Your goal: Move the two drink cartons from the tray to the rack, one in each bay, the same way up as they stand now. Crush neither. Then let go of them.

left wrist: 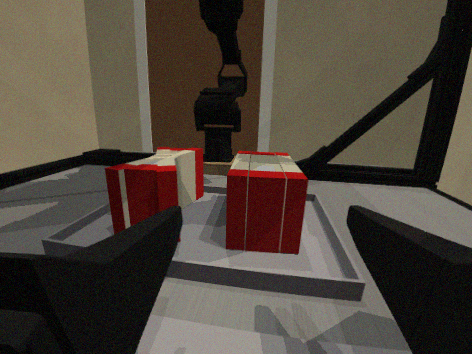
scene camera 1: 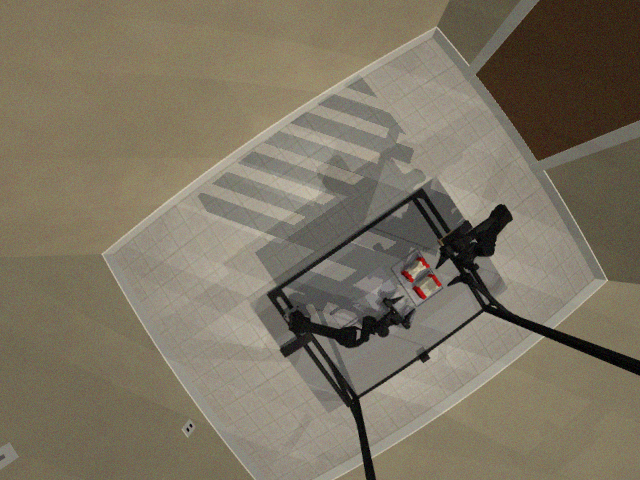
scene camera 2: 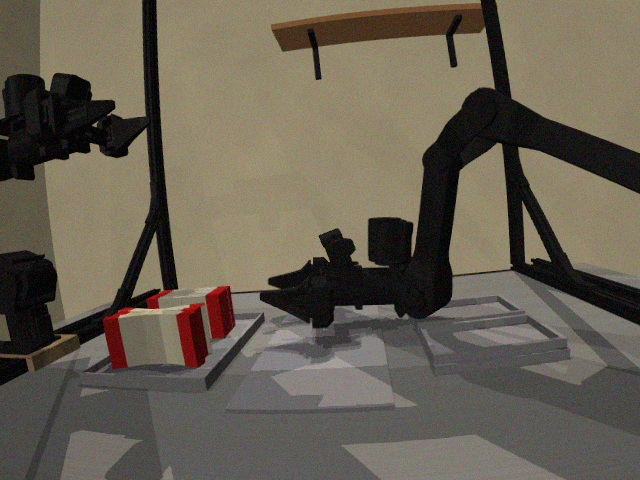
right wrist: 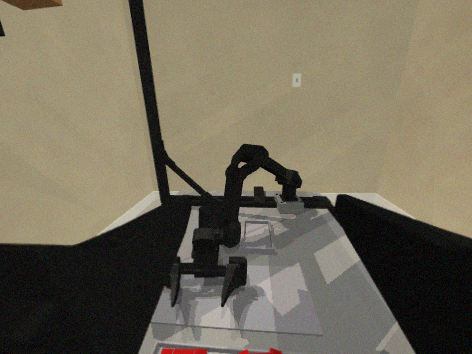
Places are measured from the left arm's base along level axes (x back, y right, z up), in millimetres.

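Pixels of known places: left gripper, between the fingertips: (left wrist: pixel 264 214) (scene camera 1: pixel 409 302) (scene camera 2: pixel 264 288) (right wrist: pixel 197 305); right gripper, between the fingertips: (scene camera 1: pixel 441 277) (scene camera 2: pixel 133 112) (right wrist: pixel 262 201); left arm's base, origin of its link: (scene camera 1: pixel 296 317) (right wrist: pixel 288 198); right arm's base, origin of its link: (left wrist: pixel 217 158) (scene camera 1: pixel 451 242) (scene camera 2: pixel 33 344).
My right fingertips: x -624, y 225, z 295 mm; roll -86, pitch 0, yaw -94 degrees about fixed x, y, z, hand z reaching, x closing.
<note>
Ahead of a thing's pixels: the offset from my right fingertips to its top centre. Level surfaces: height alone.
Two cream cartons with red ends stand side by side in the grey tray @[dx +19, dy +41, dz -323 mm] (scene camera 1: pixel 429 296) (scene camera 2: pixel 149 382) (left wrist: pixel 270 283): a waisted one @[dx +5, dy -13, dz -265 mm] (scene camera 1: pixel 415 269) (scene camera 2: pixel 152 338) (left wrist: pixel 150 192) (right wrist: pixel 265 352) and a straighter one @[dx +15, dy +95, dz -265 mm] (scene camera 1: pixel 427 286) (scene camera 2: pixel 221 312) (left wrist: pixel 265 212) (right wrist: pixel 184 351). My left gripper (scene camera 1: pixel 408 304) (scene camera 2: pixel 265 288) (left wrist: pixel 264 214) (right wrist: pixel 197 305) is open and empty, low beside the tray, facing the straighter carton's red end. My right gripper (scene camera 1: pixel 444 275) (scene camera 2: pixel 130 112) (right wrist: pixel 262 201) is open and empty, high above the tray side. The two-bay rack @[dx +426, dy -6, dz -319 mm] (scene camera 2: pixel 496 352) (right wrist: pixel 260 251) holds no carton; my left arm partly hides it in the right wrist view.
A thin flat mat @[dz -335 mm] (scene camera 2: pixel 248 400) (right wrist: pixel 310 322) lies between the tray and the rack. Black frame posts (scene camera 2: pixel 151 103) (scene camera 2: pixel 498 56) rise at the table's edges. A wooden shelf (scene camera 2: pixel 382 24) hangs on the wall in scene camera 2.
</note>
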